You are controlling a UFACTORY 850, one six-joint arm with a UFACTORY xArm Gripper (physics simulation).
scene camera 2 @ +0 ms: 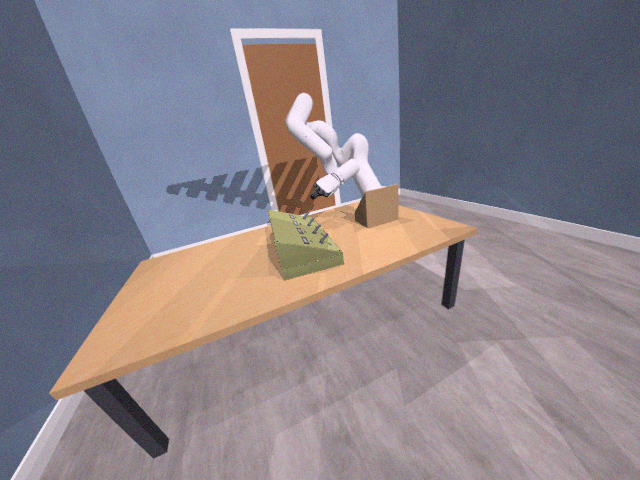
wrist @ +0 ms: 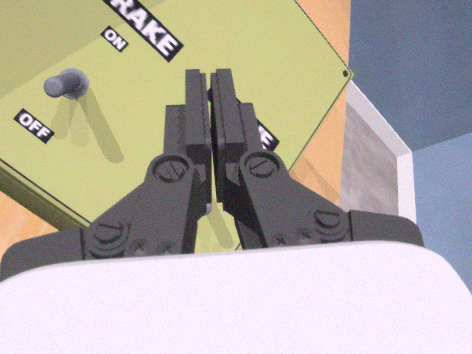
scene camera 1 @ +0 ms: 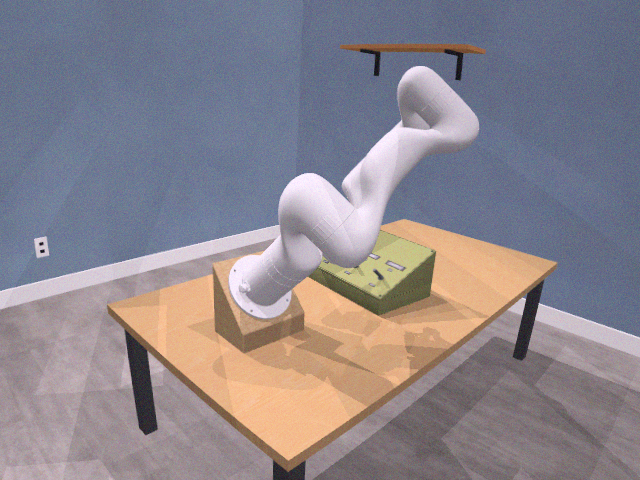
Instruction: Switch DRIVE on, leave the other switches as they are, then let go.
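Note:
The green sloped switch box (scene camera 1: 408,284) (scene camera 2: 310,259) (wrist: 280,65) stands on the table. My gripper (scene camera 2: 314,195) (wrist: 207,101) is shut with nothing between its fingers, above the box; the arm hides it in scene camera 1. In the wrist view the DRIVE label (wrist: 268,137) shows by its last letter, the rest behind the right finger. A small grey piece (wrist: 208,209), apparently the DRIVE lever, shows between the finger linkages; which way it leans is hidden. The BRAKE lever (wrist: 62,85) stands left of the fingers, between its ON label (wrist: 114,39) and OFF label (wrist: 34,125).
Several levers stand in a row on the box in scene camera 2, beside small label plates. The arm's wooden base block (scene camera 1: 273,330) (scene camera 2: 382,206) stands on the table (scene camera 1: 248,403) (scene camera 2: 196,310). A wall shelf (scene camera 1: 413,48) hangs behind the arm in scene camera 1.

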